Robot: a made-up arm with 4 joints.
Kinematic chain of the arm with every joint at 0, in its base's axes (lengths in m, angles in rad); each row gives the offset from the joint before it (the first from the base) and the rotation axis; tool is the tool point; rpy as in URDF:
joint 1: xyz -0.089 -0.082 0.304 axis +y
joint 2: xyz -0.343 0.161 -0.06 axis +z
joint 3: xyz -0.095 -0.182 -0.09 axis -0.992 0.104 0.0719
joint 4: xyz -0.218 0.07 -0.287 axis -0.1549 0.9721 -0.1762
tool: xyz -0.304 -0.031 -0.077 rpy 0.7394 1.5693 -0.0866
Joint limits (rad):
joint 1: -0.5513..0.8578
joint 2: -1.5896..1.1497
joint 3: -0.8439..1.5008
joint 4: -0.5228..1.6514
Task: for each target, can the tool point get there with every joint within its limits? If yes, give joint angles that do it. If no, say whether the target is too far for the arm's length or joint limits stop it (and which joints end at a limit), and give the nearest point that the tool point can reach.
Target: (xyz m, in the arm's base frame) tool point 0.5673 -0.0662 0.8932
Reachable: no: joint limits stop it (at a limit: joint 1, joint 2, joint 3, joint 4) | nearest point -0.4074 -0.2876 0.5990 | short by 1.042 m
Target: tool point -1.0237 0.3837 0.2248
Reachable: yes | joints 0.3039 -0.4768 -0.5667 0.3665
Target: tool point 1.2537 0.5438 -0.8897
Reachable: no: too far | nearest point 0.0500 0.5761 -0.2857 | short by 1.347 m
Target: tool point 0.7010 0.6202 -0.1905
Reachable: no: joint limits stop it (at a limit: joint 1, joint 2, joint 3, joint 4) | nearest point 0.0939 0.5571 -0.1591 | short by 0.611 m
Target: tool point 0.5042 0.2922 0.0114
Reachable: no: joint limits stop it (at a limit: joint 1, joint 2, joint 3, joint 4) | nearest point 0.0939 0.5571 -0.1591 | short by 0.517 m
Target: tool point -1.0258 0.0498 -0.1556
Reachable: yes | joints -0.0619 -0.0420 -0.2408 0.3410
